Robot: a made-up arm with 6 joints. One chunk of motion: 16 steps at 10 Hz.
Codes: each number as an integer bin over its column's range. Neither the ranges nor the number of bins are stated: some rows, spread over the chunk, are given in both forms.
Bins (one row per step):
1: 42 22 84 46 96 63
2: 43 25 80 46 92 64
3: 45 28 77 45 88 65
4: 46 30 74 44 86 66
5: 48 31 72 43 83 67
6: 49 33 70 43 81 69
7: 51 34 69 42 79 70
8: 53 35 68 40 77 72
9: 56 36 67 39 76 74
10: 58 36 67 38 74 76
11: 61 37 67 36 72 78
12: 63 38 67 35 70 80
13: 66 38 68 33 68 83
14: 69 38 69 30 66 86
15: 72 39 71 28 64 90
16: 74 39 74 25 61 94
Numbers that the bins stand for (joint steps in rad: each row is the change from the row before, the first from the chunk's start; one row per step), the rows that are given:
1: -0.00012 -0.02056 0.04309 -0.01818 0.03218 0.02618
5: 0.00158 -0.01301 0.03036 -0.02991 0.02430 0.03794
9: 0.00384 -0.00882 0.02506 -0.04555 0.02006 0.05852
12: 0.00582 -0.00714 0.02506 -0.06118 0.01642 0.07615
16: 0.00893 -0.00630 0.03248 -0.10027 0.01097 0.11730
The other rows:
2: 0.00016 -0.01804 0.03885 -0.01818 0.02976 0.02912
3: 0.00073 -0.01553 0.03567 -0.02209 0.02733 0.03206
4: 0.00101 -0.01385 0.03248 -0.02600 0.02612 0.03500
6: 0.00186 -0.01133 0.02824 -0.02991 0.02309 0.04382
7: 0.00242 -0.01049 0.02718 -0.03382 0.02188 0.04676
8: 0.00299 -0.00966 0.02612 -0.04164 0.02067 0.05264
10: 0.00440 -0.00882 0.02506 -0.04945 0.01885 0.06439
11: 0.00525 -0.00798 0.02506 -0.05727 0.01764 0.07027
13: 0.00667 -0.00714 0.02612 -0.06900 0.01521 0.08497
14: 0.00752 -0.00714 0.02718 -0.08073 0.01400 0.09379
15: 0.00836 -0.00630 0.02930 -0.08855 0.01279 0.10555

